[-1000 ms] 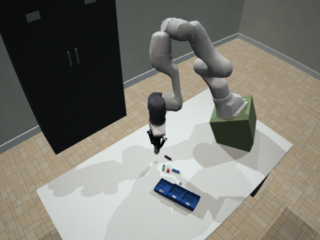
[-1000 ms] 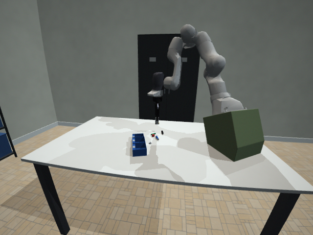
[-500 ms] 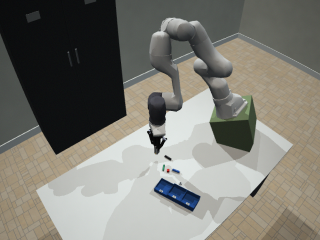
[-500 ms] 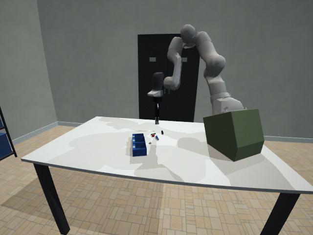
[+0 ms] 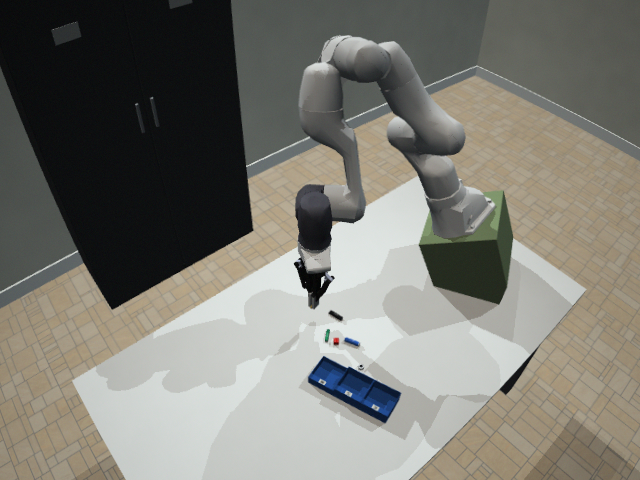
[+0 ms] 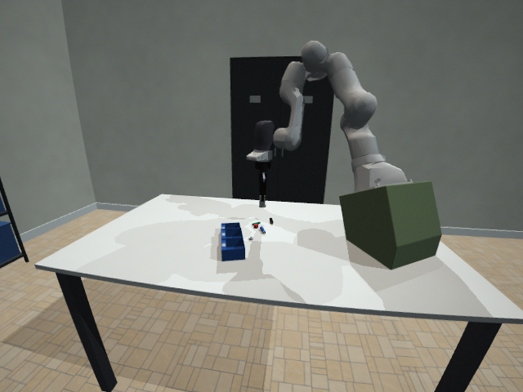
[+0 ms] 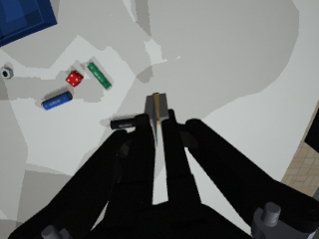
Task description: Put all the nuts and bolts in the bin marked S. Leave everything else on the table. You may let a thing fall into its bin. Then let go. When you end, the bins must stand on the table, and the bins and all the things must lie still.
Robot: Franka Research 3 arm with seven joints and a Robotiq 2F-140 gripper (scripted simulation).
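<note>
Right now the bolt is 30 mm below my hand and 10 mm behind it. The rest, counted from my hand: green piece 90 mm below, 80 mm to the left, 10 mm ahead; then black piece 90 mm below, 60 mm behind, 40 mm to the left; then red piece 120 mm to the left, 90 mm below.
</note>
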